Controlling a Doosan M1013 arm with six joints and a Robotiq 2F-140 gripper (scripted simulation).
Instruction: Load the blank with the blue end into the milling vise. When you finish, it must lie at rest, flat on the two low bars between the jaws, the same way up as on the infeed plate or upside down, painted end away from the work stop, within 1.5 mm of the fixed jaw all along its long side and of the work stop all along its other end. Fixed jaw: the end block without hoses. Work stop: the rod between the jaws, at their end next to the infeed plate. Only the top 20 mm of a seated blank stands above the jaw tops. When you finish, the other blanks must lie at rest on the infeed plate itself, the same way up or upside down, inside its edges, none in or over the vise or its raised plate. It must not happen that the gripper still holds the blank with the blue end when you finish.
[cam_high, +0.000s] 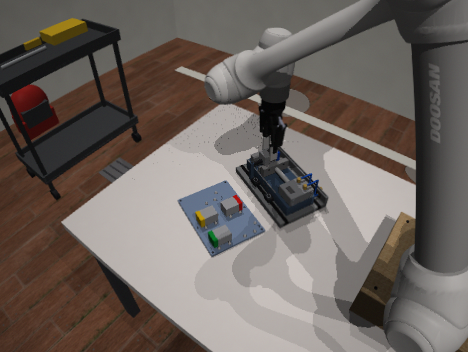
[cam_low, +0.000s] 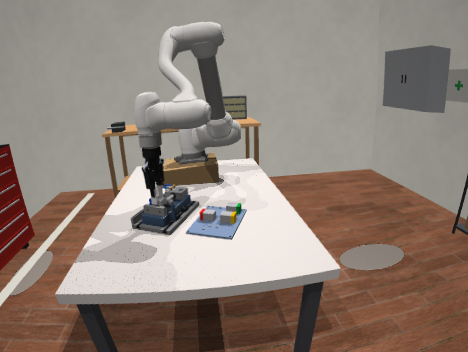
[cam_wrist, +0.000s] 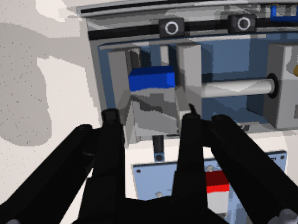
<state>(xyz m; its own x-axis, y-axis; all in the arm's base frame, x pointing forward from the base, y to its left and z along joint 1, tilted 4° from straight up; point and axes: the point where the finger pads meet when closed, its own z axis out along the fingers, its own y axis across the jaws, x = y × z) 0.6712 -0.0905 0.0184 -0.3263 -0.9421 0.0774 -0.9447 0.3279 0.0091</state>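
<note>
The blue-ended blank is 3 cm below my hand. Also, from my hand: vise 9 cm below, 7 cm behind, 2 cm to the left; then red-ended blank 21 cm to the left, 11 cm below, 1 cm behind; then infeed plate 25 cm to the left, 13 cm below.
</note>
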